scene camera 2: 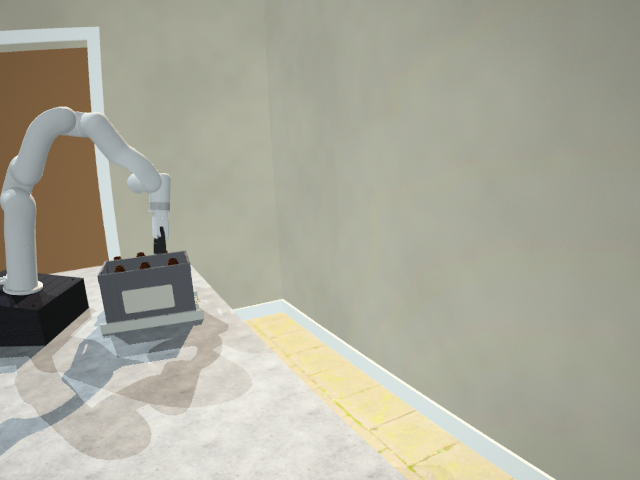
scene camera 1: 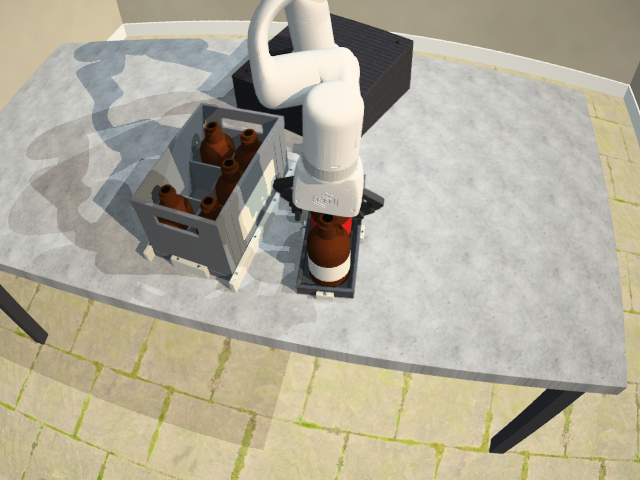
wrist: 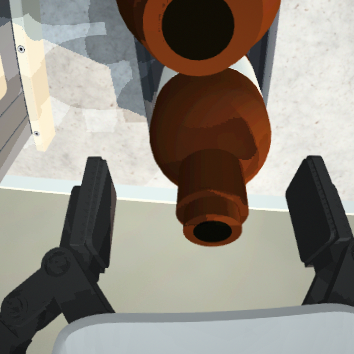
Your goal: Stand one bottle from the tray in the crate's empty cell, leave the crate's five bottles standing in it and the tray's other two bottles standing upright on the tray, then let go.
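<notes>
The grey crate holds five brown bottles; its empty cell is in the middle of the left column in scene view 1. In the dark tray the white-labelled bottle stands upright at the front. A red-labelled bottle stands behind it, its top hidden by my gripper; the third tray bottle is hidden in scene view 1. A nearer bottle's wide mouth rim shows at the wrist view's top. My gripper is open and empty at the tray bottles' upper parts.
The crate stands left of the tray in scene view 1, with pale strips along its base. The black base block is behind. The grey table's front edge runs in front of the tray.
</notes>
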